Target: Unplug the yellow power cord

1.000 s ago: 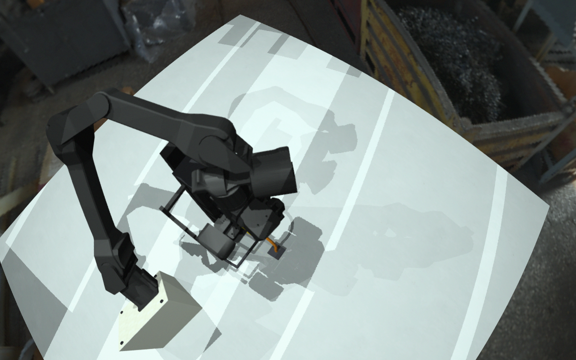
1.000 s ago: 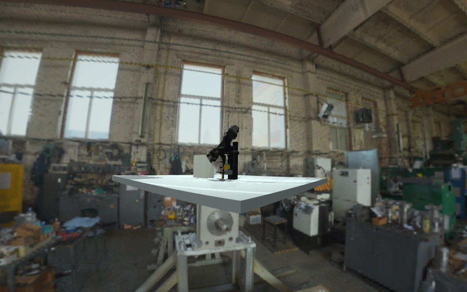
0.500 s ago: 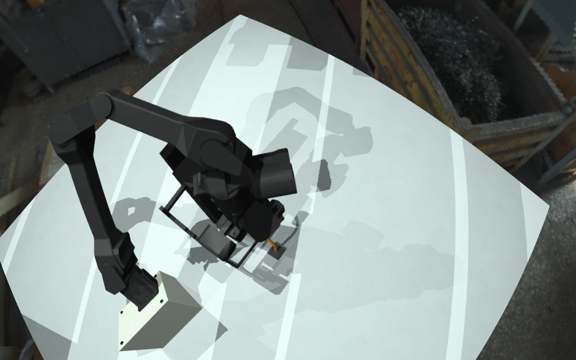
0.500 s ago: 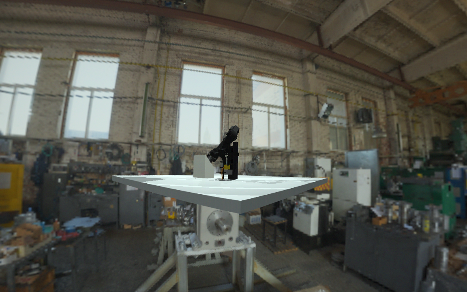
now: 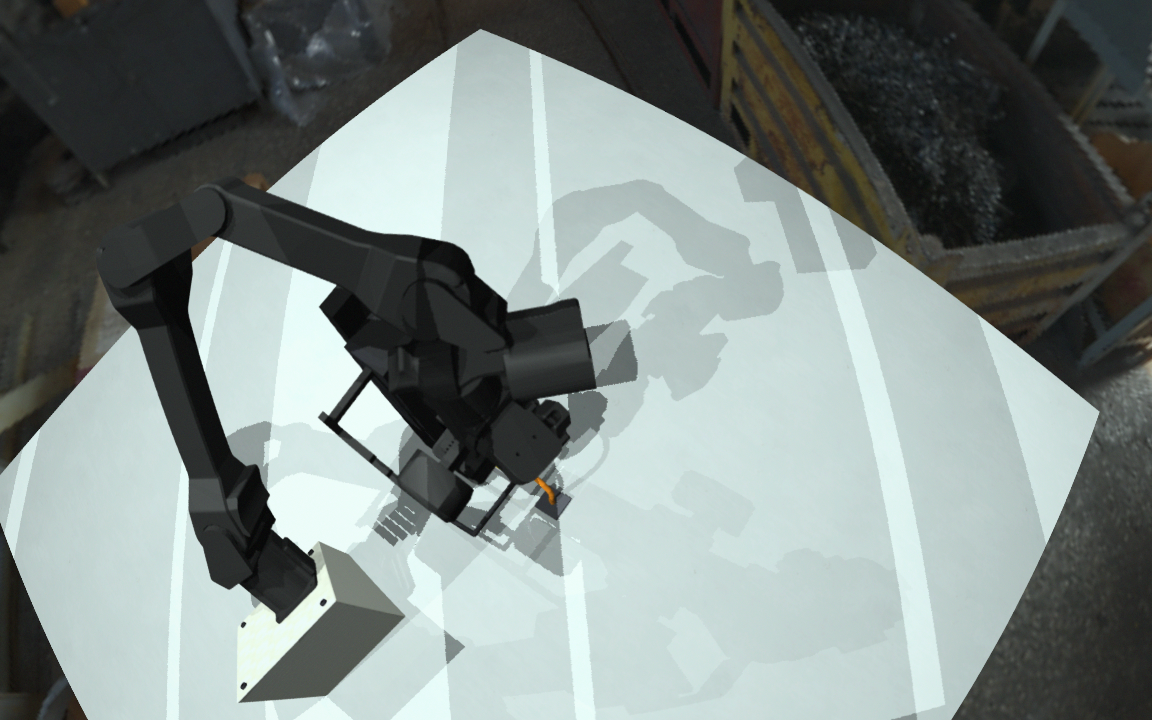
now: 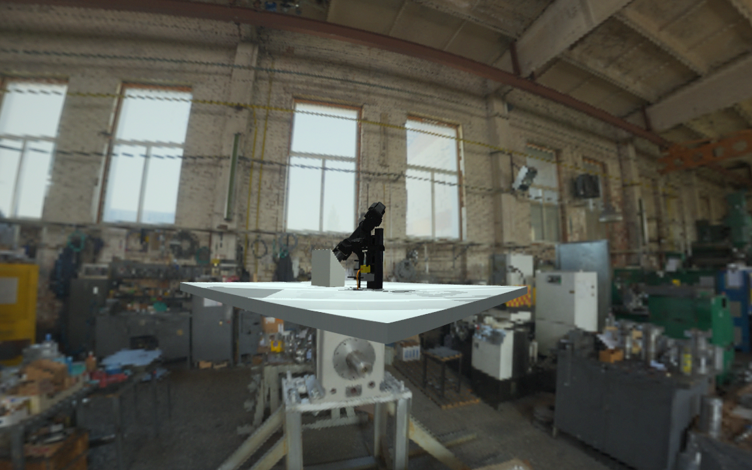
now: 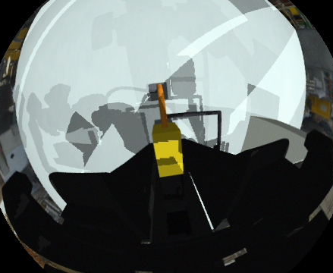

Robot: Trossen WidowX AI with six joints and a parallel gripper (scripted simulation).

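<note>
Right now my gripper tip is 30 mm to the right of the yellow plug and 10 mm past it.
</note>
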